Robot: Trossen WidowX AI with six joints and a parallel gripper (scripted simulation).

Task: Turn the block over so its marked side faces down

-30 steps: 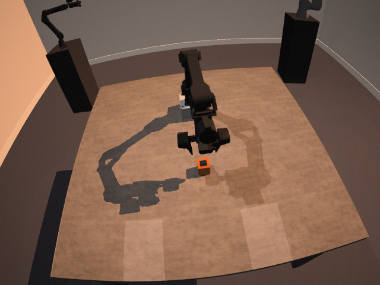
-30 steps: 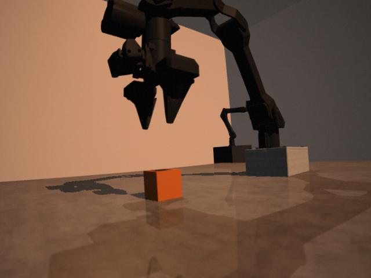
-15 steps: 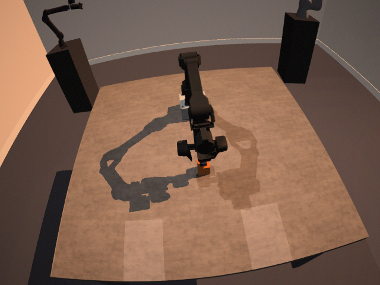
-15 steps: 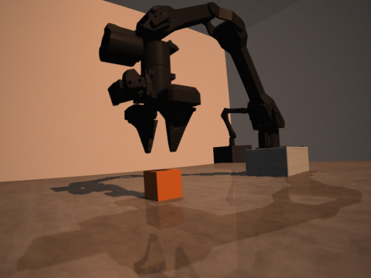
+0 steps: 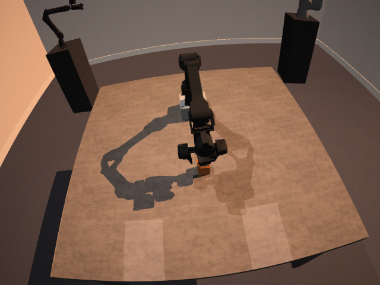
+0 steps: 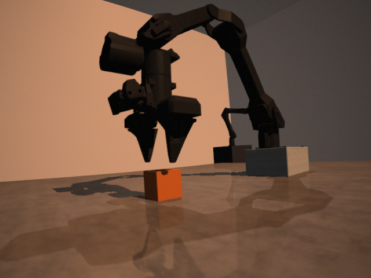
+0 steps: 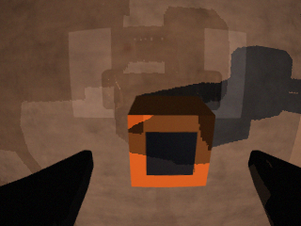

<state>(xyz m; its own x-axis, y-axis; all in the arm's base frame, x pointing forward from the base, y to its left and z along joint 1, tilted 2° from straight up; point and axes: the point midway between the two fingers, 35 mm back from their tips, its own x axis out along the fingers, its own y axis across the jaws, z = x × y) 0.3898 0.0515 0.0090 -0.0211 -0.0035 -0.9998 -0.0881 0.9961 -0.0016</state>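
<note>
The orange block is 30 mm below my gripper tip.
</note>
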